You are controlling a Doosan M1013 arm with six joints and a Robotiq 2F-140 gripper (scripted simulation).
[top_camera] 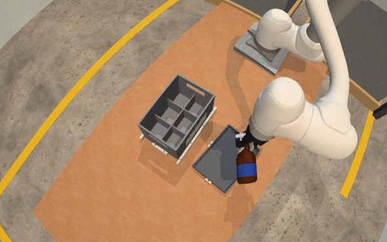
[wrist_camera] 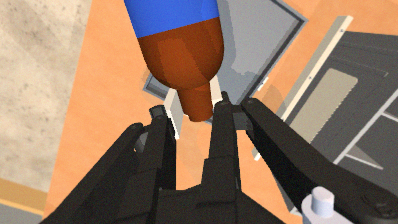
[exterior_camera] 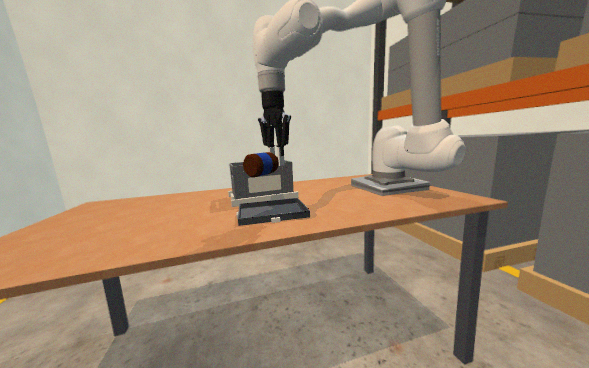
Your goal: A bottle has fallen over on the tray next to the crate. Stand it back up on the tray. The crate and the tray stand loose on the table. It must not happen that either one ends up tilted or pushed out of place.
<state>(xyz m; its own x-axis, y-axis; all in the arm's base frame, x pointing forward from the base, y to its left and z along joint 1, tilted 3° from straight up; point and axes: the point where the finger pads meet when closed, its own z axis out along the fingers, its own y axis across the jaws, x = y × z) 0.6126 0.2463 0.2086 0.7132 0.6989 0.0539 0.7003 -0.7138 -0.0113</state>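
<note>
My hand is 4 cm to the right of the bottle, 4 cm short of it and 2 cm above it. Round my hand: grey crate 29 cm to the right, 14 cm below, 5 cm ahead; grey tray 21 cm below, 3 cm to the right, 3 cm ahead.
</note>
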